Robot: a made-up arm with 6 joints.
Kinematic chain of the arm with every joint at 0, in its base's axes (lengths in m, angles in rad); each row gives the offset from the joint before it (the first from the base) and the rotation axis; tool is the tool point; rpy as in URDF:
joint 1: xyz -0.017 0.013 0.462 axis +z
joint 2: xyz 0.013 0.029 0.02 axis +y
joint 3: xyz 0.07 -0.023 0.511 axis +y
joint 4: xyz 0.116 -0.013 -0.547 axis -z
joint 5: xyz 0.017 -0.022 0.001 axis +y
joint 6: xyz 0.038 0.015 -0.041 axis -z
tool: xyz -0.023 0.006 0.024 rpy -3.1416 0 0
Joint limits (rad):
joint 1: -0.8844..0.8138
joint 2: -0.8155..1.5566
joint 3: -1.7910..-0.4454
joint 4: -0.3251..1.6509
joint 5: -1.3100..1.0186
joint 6: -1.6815..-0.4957
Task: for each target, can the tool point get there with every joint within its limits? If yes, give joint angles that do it. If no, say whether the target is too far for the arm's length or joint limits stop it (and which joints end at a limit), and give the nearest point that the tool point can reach.
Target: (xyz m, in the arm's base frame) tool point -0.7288 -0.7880 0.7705
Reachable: no: joint limits stop it (at a limit: joint 1, joint 2, joint 3, joint 6) | nearest point 0.0813 -0.2176 0.8235 | short by 0.992 m
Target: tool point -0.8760 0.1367 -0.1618
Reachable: no: joint limits stop it (at a limit: joint 1, joint 2, joint 3, joint 6) | nearest point -0.0247 -0.0620 0.0663 | short by 0.903 m
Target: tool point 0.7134 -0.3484 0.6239
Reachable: yes | joints -0.4280 0.4536 -1.2603 -0.1630 0.4094 -1.0382
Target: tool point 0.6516 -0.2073 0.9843
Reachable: yes | joints -0.2369 0.0881 -1.4896 1.3721 0.0951 -1.4846
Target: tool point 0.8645 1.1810 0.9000
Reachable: no: too far | nearest point 0.6645 0.7025 0.7593 | short by 0.537 m
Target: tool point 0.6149 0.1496 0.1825
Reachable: yes | joints 0.2972 0.9570 -1.0990 1.4507 -0.2811 -1.1898
